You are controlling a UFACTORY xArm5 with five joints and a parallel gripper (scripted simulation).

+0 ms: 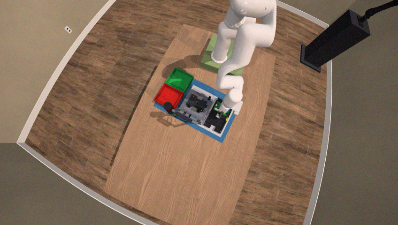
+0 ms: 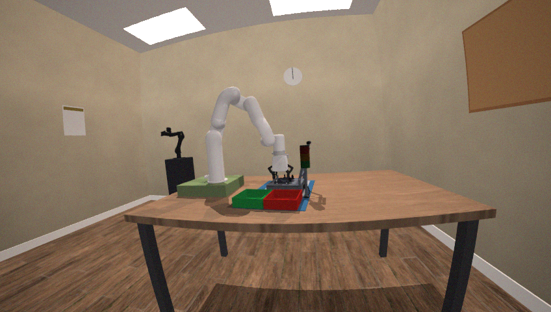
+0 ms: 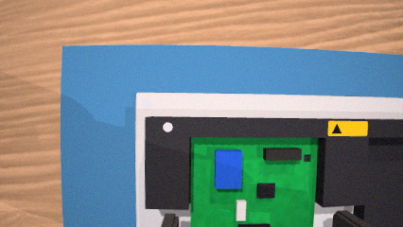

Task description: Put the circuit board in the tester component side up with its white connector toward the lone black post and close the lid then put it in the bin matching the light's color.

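My gripper is now 20 mm above the green circuit board. Round my hand: clear lid: 190 mm to the right, 160 mm ahead, 150 mm above; red bin: 380 mm to the right, 70 mm ahead, 20 mm below; green bin: 360 mm to the right, 80 mm behind, 20 mm below.
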